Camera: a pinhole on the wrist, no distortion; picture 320 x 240 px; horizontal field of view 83.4 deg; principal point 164.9 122.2 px. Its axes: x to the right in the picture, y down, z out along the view. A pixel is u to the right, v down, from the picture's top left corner.
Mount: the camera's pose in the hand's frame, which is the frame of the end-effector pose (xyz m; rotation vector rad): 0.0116 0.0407 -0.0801 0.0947 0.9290 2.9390
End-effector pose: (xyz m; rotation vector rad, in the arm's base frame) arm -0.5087 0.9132 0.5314 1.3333 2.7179 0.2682
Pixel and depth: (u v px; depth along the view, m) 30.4 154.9 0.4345
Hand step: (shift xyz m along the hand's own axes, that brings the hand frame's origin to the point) 0.3660 0.2006 0.3069
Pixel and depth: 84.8 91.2 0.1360
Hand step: 0.0832 0.1332 0.0150
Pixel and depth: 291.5 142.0 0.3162
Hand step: -0.1878 0.2095 0.2074
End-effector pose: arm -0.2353 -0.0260 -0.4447 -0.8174 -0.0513 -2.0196
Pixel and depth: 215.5 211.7 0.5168
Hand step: -0.1037 0.1366 0.4962
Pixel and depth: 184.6 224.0 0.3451
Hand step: -0.0071 0.0810 0.3159
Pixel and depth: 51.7 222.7 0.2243
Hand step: 0.1649 0.0560 0.1695
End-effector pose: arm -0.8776 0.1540 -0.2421 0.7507 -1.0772 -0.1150
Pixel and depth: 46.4 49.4 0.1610
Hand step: 0.1321 0.1783 0.0095
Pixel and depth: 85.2 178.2 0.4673
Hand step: 0.2484 0.1737 0.3769
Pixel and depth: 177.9 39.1 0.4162
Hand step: 0.0202 0.4383 0.1502
